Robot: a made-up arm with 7 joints. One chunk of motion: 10 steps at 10 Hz.
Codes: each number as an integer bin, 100 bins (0 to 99) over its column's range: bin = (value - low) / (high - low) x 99, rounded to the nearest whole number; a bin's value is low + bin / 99 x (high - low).
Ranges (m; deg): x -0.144..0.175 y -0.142..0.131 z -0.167..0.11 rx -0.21..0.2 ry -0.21..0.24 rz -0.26..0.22
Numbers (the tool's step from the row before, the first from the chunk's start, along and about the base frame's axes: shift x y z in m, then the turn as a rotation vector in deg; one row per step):
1: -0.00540 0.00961 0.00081 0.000 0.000 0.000
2: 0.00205 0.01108 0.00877 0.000 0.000 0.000
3: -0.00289 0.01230 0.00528 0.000 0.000 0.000
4: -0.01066 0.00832 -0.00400 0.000 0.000 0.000
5: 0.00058 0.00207 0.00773 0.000 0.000 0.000
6: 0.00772 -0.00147 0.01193 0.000 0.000 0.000
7: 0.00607 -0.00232 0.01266 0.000 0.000 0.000
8: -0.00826 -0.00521 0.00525 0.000 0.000 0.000
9: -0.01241 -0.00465 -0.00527 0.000 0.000 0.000
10: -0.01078 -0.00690 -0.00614 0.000 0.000 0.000
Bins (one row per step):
1: 43 55 60 51 46 54
2: 45 56 63 51 46 54
3: 44 56 62 51 46 54
4: 41 55 58 51 46 54
5: 45 52 62 51 46 54
6: 47 51 64 51 46 54
7: 47 51 64 51 46 54
8: 42 50 62 51 46 54
9: 41 50 58 51 46 54
10: 41 49 57 51 46 54

